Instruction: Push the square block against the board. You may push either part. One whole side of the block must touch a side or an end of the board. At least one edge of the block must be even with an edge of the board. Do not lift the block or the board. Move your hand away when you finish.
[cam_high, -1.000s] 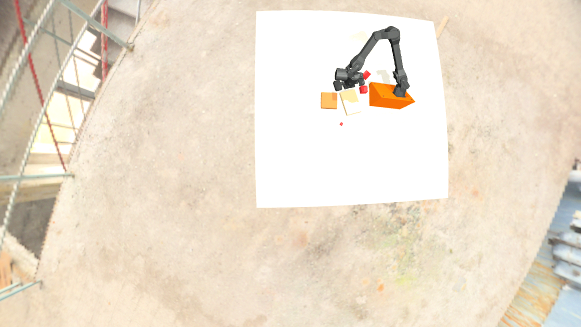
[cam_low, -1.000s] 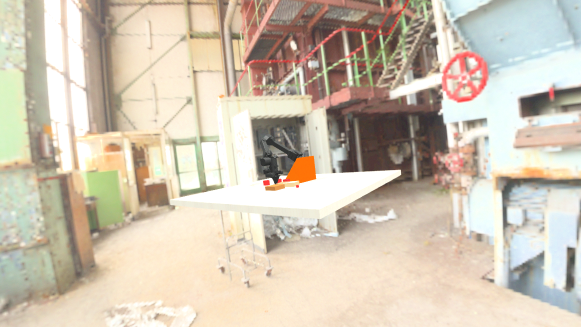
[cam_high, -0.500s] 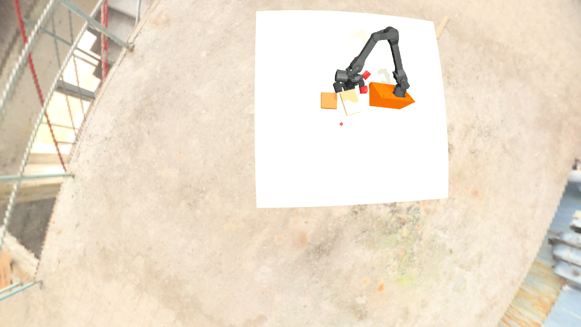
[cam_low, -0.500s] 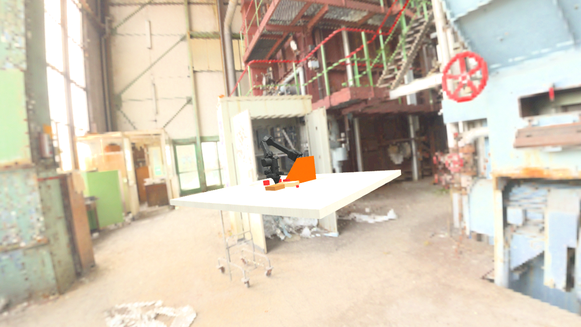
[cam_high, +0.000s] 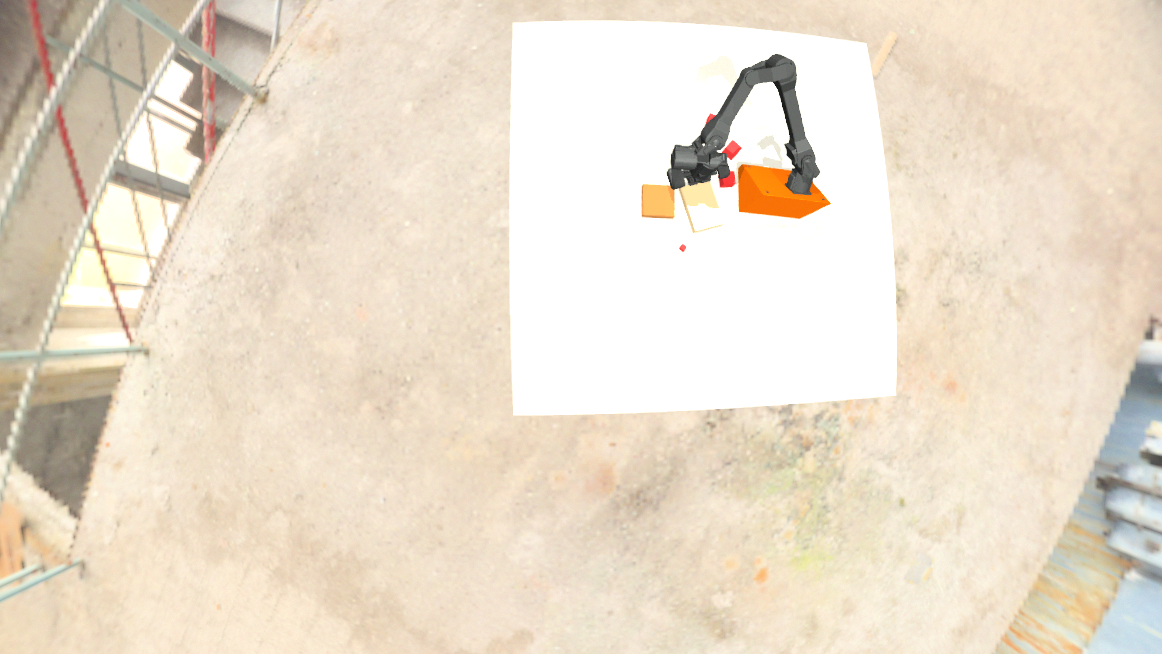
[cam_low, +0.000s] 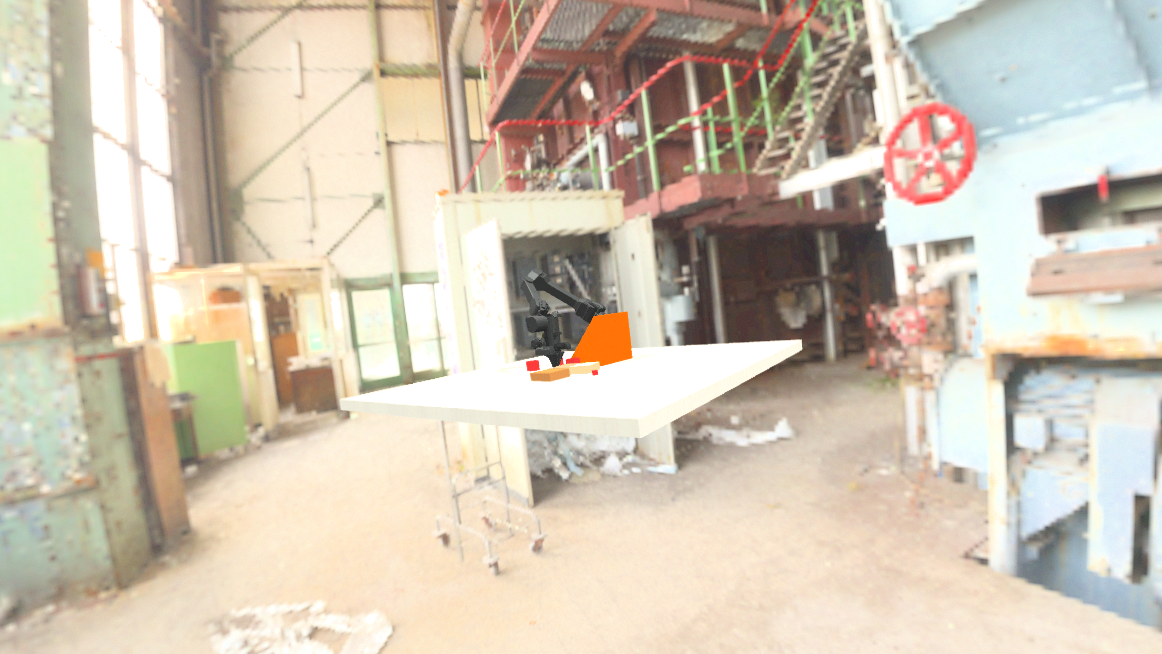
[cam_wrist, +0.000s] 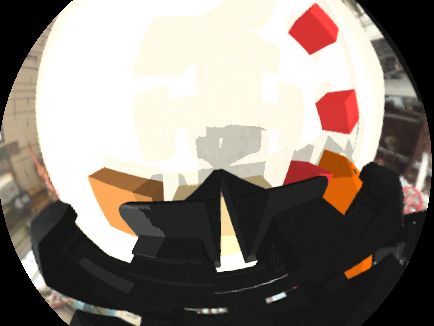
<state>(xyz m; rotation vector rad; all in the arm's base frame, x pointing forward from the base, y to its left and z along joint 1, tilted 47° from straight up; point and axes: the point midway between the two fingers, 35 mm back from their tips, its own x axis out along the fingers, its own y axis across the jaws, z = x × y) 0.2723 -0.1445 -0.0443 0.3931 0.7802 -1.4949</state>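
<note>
Right now my gripper tip is 2 cm past the board, 8 cm to the right of it and 1 cm below it. Round my gripper tip: square block 11 cm ahead, 7 cm to the left, 1 cm above; tiny red piece 5 cm ahead, 21 cm to the left.
</note>
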